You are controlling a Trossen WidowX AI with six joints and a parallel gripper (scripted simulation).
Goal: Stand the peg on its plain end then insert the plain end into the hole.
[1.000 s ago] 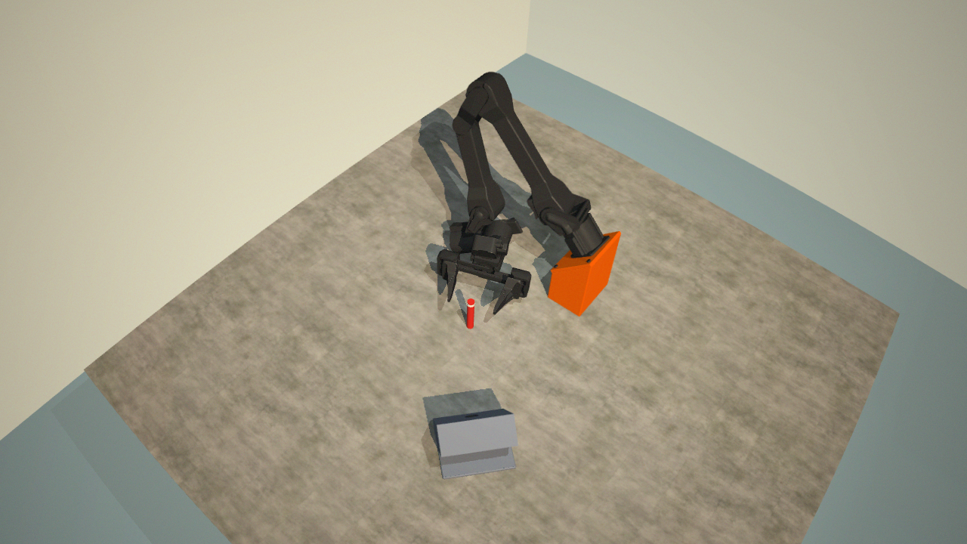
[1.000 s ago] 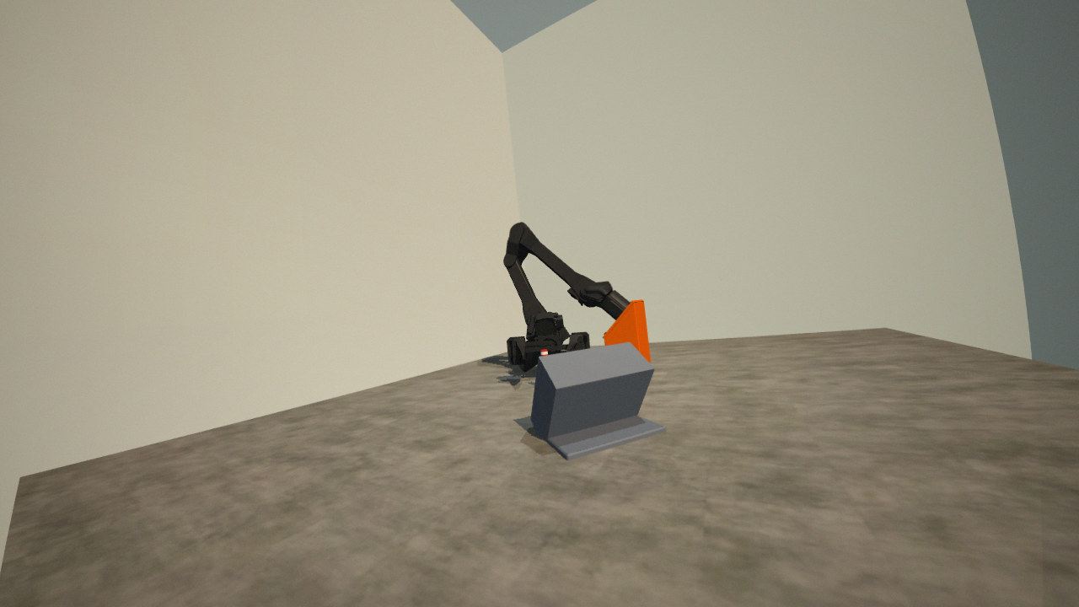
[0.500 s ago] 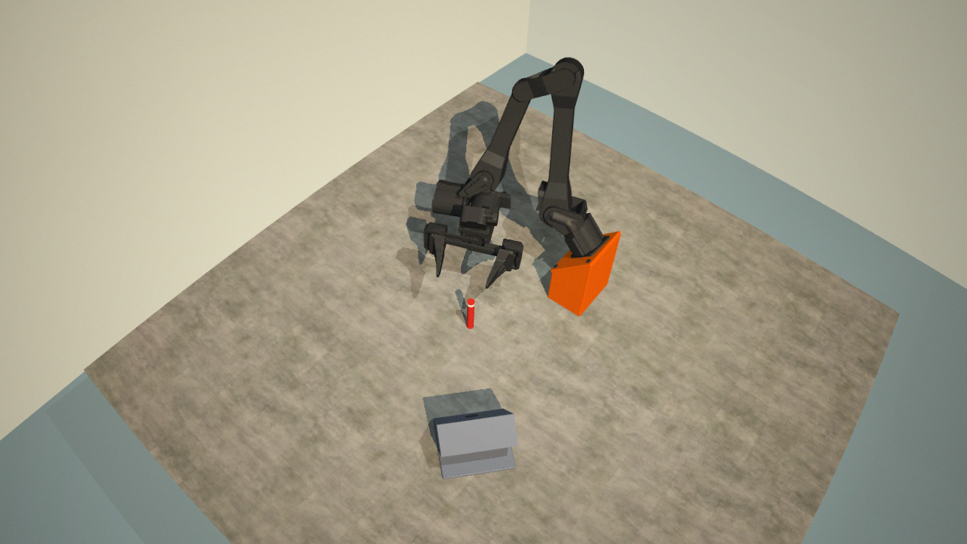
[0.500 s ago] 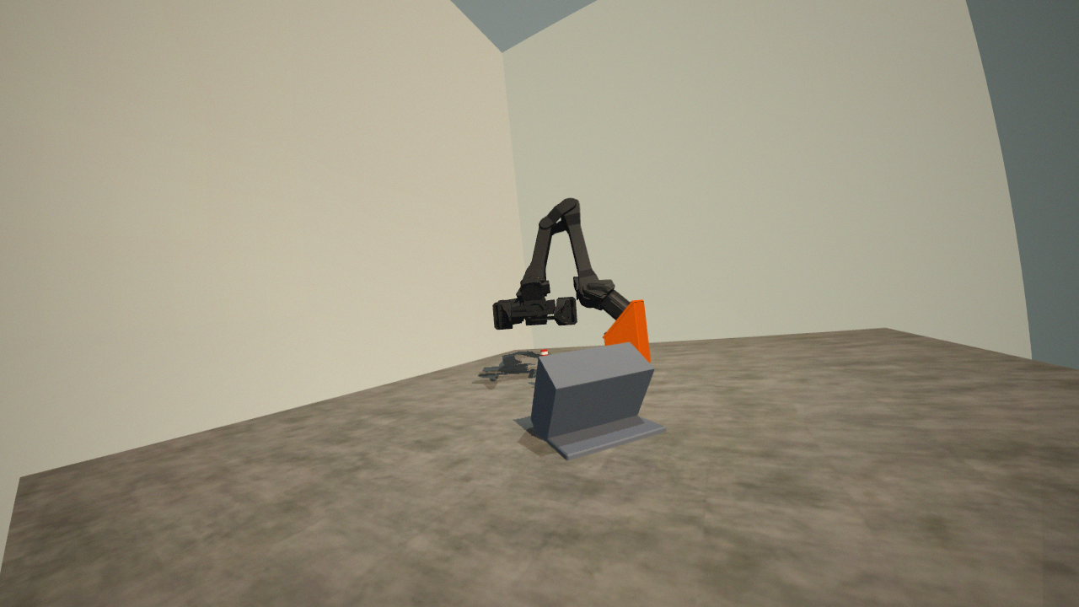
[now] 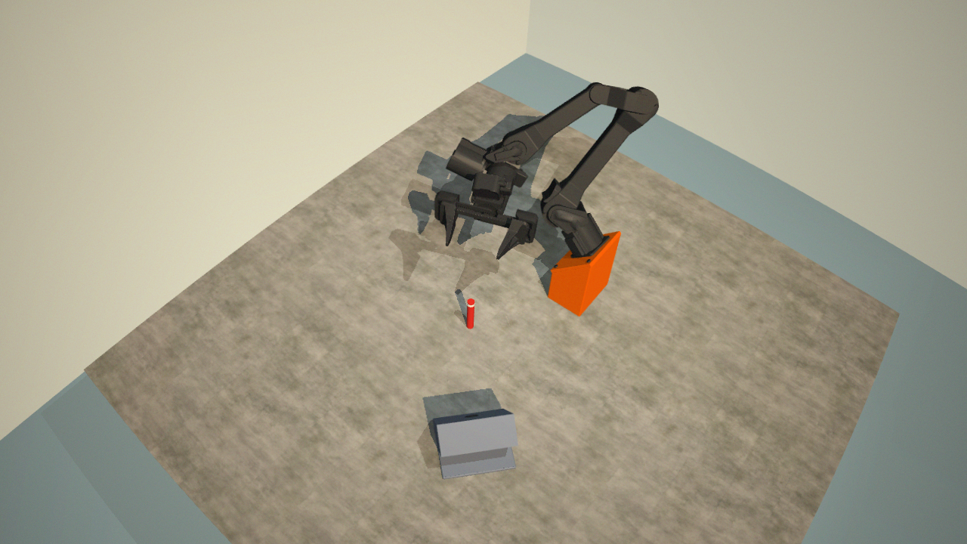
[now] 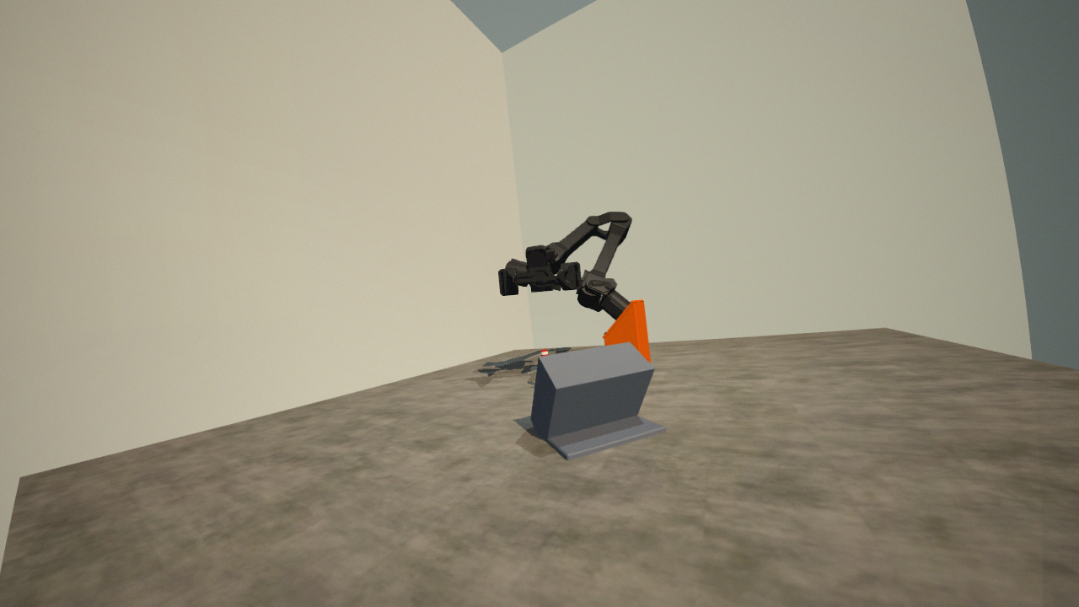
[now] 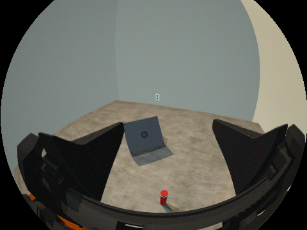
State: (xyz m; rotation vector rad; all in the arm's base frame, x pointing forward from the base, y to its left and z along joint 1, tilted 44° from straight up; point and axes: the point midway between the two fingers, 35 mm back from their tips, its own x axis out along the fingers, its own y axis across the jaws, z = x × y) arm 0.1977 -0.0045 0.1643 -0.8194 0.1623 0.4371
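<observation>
The red peg lies 17 cm below my gripper tip. The rest, counted from my gripper tip: grey sloped panel: 18 cm ahead, 18 cm to the left, 18 cm below; grey foot plate: 20 cm ahead, 20 cm to the left, 23 cm below.
</observation>
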